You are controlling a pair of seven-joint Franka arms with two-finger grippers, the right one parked.
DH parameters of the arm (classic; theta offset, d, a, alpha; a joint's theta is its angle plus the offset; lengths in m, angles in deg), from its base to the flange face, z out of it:
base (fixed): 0 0 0 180
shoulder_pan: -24.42 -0.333 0 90
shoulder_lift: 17.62 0 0 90
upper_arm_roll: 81.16 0.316 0.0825 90
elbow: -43.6 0 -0.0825 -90
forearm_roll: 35.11 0.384 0 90
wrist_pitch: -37.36 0 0.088 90
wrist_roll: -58.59 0.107 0 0
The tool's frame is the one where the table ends.
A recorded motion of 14 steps. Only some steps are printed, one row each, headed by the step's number.
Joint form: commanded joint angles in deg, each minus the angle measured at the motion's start. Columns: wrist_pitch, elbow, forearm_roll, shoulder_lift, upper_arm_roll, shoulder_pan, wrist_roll.
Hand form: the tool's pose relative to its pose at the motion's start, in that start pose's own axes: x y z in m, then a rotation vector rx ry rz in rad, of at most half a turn. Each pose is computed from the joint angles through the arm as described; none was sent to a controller.
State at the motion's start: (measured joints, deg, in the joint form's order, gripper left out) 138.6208 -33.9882 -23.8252 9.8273 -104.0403 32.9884 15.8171
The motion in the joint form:
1: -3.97 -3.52 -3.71 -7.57 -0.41 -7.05 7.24
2: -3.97 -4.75 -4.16 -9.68 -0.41 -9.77 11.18
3: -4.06 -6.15 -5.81 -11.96 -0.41 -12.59 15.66
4: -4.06 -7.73 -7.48 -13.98 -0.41 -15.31 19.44
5: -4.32 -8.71 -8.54 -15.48 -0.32 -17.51 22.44
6: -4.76 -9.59 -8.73 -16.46 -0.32 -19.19 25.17
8: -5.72 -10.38 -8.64 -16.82 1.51 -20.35 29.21
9: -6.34 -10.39 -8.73 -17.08 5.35 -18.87 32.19
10: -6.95 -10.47 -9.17 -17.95 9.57 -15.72 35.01
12: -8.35 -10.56 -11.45 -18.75 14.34 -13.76 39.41
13: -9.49 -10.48 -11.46 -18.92 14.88 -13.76 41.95
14: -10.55 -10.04 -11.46 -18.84 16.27 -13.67 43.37
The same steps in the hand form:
1: 0.0064 -0.0728 -0.0484 -0.0107 -0.0186 0.0074
2: 0.0124 -0.1005 -0.0602 -0.0137 -0.0053 0.0299
3: 0.0152 -0.1276 -0.0718 -0.0315 -0.0027 0.0577
4: 0.0170 -0.1530 -0.0790 -0.0482 -0.0044 0.0752
5: 0.0186 -0.1748 -0.0851 -0.0571 -0.0043 0.0870
6: 0.0195 -0.1917 -0.0866 -0.0520 -0.0085 0.1063
8: 0.0262 -0.2207 -0.0802 -0.0363 -0.0297 0.1265
9: 0.0314 -0.2416 -0.0791 -0.0244 -0.0367 0.1380
10: 0.0295 -0.2490 -0.0844 -0.0173 -0.0353 0.1685
12: 0.0297 -0.2714 -0.0880 -0.0418 -0.0539 0.1938
13: 0.0282 -0.2770 -0.0886 -0.0398 -0.0685 0.2291
14: 0.0299 -0.2897 -0.0893 -0.0371 -0.0804 0.2316

